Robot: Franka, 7 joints.
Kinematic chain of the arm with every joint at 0, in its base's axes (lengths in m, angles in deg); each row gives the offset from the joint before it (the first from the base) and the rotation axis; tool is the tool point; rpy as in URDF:
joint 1: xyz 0 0 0.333 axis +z
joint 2: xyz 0 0 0 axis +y
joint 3: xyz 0 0 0.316 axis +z
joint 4: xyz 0.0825 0 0 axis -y
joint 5: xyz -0.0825 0 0.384 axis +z
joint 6: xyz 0 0 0 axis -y
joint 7: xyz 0.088 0 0 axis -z
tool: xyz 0 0 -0.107 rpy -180 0 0
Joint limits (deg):
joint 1: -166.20..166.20
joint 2: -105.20..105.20
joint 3: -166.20..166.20
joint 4: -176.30..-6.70
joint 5: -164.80..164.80
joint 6: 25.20..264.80
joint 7: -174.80..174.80
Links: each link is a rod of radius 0.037 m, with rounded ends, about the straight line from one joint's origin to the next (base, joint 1, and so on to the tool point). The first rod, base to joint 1, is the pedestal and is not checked.
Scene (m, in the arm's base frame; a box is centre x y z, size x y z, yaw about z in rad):
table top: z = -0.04
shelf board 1: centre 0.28 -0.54 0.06 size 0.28 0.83 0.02 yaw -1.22
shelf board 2: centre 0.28 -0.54 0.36 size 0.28 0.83 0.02 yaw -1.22
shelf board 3: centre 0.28 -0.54 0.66 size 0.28 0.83 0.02 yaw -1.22
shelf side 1: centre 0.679 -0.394 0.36 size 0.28 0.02 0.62 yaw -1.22
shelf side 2: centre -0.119 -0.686 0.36 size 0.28 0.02 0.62 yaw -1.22
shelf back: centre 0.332 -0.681 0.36 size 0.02 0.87 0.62 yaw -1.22
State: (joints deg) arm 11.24 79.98 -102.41 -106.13 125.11 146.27 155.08
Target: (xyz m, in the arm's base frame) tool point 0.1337 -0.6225 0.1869
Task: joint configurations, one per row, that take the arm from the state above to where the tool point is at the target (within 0.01 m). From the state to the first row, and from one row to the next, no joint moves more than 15 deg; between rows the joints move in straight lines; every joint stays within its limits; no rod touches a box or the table.
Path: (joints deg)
1: 23.83 86.36 -104.29 -119.70 127.01 154.06 155.08
2: 36.41 92.74 -106.17 -133.28 128.91 161.84 155.08
3: 49.00 99.12 -108.05 -146.85 130.81 169.63 155.08
4: 40.96 91.26 -93.36 -150.94 130.80 165.50 155.08
5: 32.92 83.40 -78.67 -155.03 130.78 161.36 155.08
6: 24.88 75.54 -63.99 -159.13 130.77 157.23 155.08
7: 16.32 80.21 -67.41 -146.06 129.36 153.16 155.08
8: 7.77 84.87 -70.84 -132.99 127.95 149.08 155.08
9: -0.78 89.54 -74.26 -119.92 126.53 145.00 155.08
10: -9.34 94.20 -77.68 -106.85 125.12 140.92 155.08

